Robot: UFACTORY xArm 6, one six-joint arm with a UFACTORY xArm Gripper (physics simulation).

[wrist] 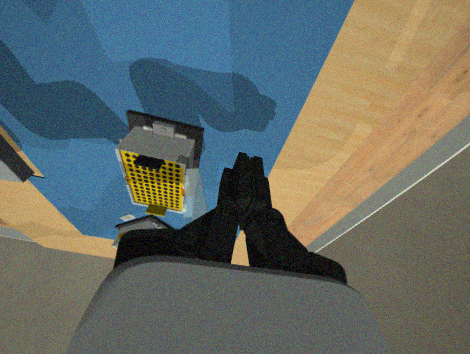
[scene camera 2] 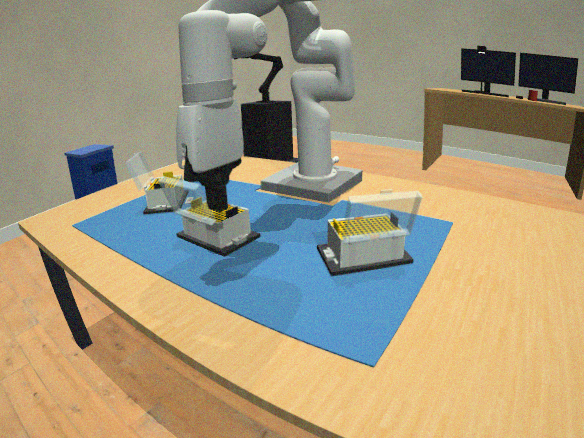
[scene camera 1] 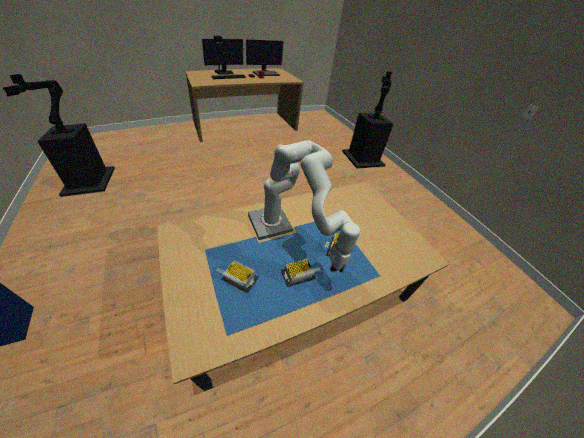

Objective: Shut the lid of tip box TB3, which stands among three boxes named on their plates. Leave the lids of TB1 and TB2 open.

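Three grey tip boxes with yellow racks stand with clear lids open: a left one, a middle one and a right one. The arm partly hides the right one in scene camera 1. Their plate names are not legible, so I cannot tell which is TB3. The middle box's lid leans outward. My gripper is shut and empty, beside the middle box on its lid side, lower than the arm's wrist; contact with the lid is not clear.
The boxes stand on a blue mat on a wooden table. The arm's grey base stands behind the mat. The middle box lies between the left and right ones.
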